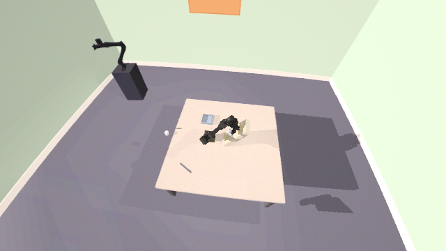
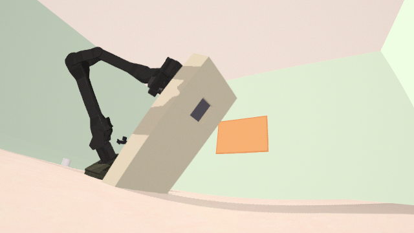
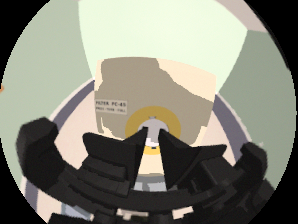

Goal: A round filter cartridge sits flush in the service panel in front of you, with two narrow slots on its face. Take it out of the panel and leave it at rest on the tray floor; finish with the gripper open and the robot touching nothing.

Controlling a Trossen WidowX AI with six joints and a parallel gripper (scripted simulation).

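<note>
The white round cartridge lies 1 cm below my gripper tip and 1 cm ahead of it. From my gripper tip the other things lie so: small white cylinder (88 cm behind, 22 cm below, 9 cm to the left); tray (39 cm behind, 33 cm to the left, 24 cm below); cream service panel (8 cm below, 4 cm behind).
</note>
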